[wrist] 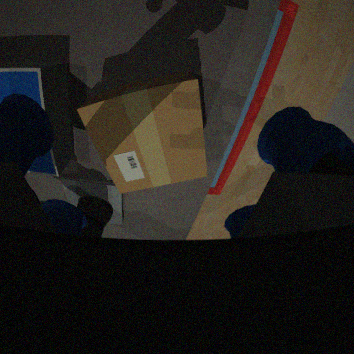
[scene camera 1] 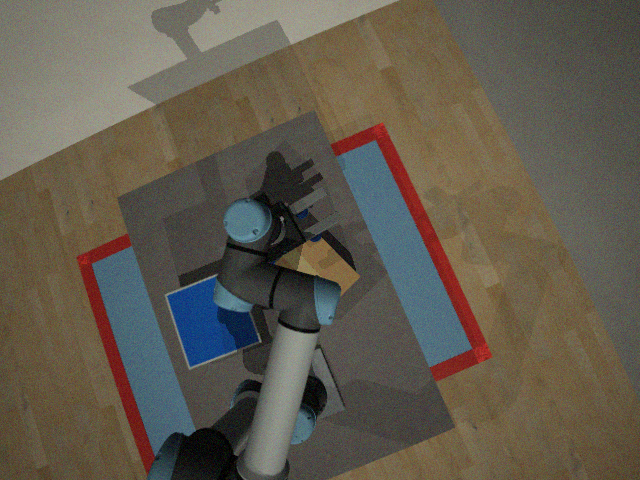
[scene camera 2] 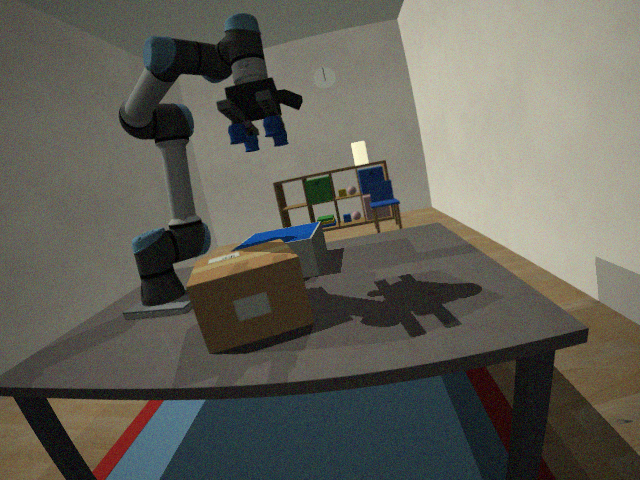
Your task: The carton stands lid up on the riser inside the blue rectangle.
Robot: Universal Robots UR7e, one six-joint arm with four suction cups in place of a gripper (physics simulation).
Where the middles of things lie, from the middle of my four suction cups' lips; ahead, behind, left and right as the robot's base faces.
The brown carton (scene camera 2: 246, 295) lies 11 cm behind my suction cup, 1 cm to the left of it and 33 cm below it.
